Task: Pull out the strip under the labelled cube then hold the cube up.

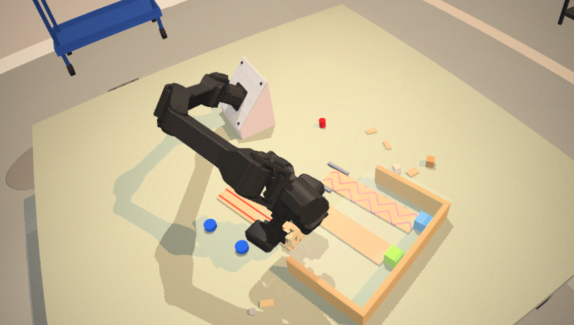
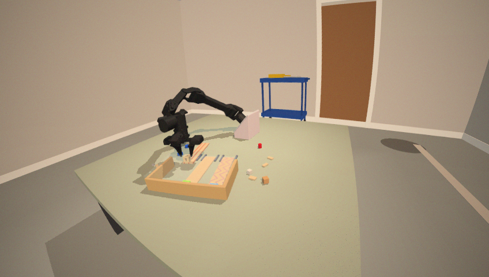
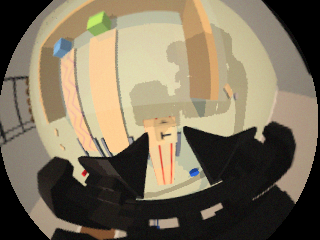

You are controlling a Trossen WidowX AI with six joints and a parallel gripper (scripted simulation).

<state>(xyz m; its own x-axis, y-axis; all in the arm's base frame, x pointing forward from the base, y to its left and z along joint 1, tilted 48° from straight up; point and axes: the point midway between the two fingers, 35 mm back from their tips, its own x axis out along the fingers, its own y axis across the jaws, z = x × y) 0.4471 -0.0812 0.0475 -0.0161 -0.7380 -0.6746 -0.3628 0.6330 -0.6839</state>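
The labelled cube is 10 mm below my gripper tip. The rest, counted from my gripper tip: strip 110 mm behind, 30 mm to the right, 30 mm below.
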